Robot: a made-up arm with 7 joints. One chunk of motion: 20 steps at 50 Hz.
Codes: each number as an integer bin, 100 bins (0 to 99) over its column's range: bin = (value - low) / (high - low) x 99, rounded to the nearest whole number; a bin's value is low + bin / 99 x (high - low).
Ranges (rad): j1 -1.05..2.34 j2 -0.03..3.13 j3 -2.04..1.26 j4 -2..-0 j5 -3.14..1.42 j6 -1.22..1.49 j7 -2.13..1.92
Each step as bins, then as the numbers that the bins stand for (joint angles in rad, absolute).
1 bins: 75 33 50 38 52 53 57
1 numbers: 1.5182 1.0233 -0.3733 -1.2323 -0.7448 0.2308 0.2018
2 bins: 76 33 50 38 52 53 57
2 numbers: 1.5524 1.0233 -0.3733 -1.2323 -0.7448 0.2308 0.2018
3 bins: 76 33 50 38 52 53 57
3 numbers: 1.5524 1.0233 -0.3733 -1.2323 -0.7448 0.2308 0.2018
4 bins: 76 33 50 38 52 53 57
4 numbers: 1.5524 1.0233 -0.3733 -1.2323 -0.7448 0.2308 0.2018
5 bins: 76 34 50 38 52 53 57
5 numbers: 1.5524 1.0553 -0.3733 -1.2323 -0.7448 0.2308 0.2018
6 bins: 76 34 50 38 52 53 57
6 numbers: 1.5524 1.0553 -0.3733 -1.2323 -0.7448 0.2308 0.2018
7 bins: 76 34 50 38 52 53 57
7 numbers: 1.5524 1.0553 -0.3733 -1.2323 -0.7448 0.2308 0.2018
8 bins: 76 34 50 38 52 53 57
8 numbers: 1.5524 1.0553 -0.3733 -1.2323 -0.7448 0.2308 0.2018
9 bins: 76 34 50 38 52 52 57
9 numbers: 1.5524 1.0553 -0.3733 -1.2323 -0.7448 0.2034 0.2018
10 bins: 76 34 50 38 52 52 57
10 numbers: 1.5524 1.0553 -0.3733 -1.2323 -0.7448 0.2034 0.2018
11 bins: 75 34 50 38 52 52 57
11 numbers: 1.5182 1.0553 -0.3733 -1.2323 -0.7448 0.2034 0.2018
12 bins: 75 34 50 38 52 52 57
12 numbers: 1.5182 1.0553 -0.3733 -1.2323 -0.7448 0.2034 0.2018
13 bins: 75 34 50 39 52 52 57
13 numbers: 1.5182 1.0553 -0.3733 -1.2121 -0.7448 0.2034 0.2018
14 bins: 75 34 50 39 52 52 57
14 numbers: 1.5182 1.0553 -0.3733 -1.2121 -0.7448 0.2034 0.2018
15 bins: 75 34 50 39 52 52 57
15 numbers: 1.5182 1.0553 -0.3733 -1.2121 -0.7448 0.2034 0.2018
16 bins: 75 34 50 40 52 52 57
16 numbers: 1.5182 1.0553 -0.3733 -1.1919 -0.7448 0.2034 0.2018
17 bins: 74 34 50 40 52 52 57
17 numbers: 1.4839 1.0553 -0.3733 -1.1919 -0.7448 0.2034 0.2018
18 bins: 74 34 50 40 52 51 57
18 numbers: 1.4839 1.0553 -0.3733 -1.1919 -0.7448 0.1761 0.2018
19 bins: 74 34 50 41 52 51 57
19 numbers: 1.4839 1.0553 -0.3733 -1.1717 -0.7448 0.1761 0.2018
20 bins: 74 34 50 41 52 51 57
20 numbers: 1.4839 1.0553 -0.3733 -1.1717 -0.7448 0.1761 0.2018
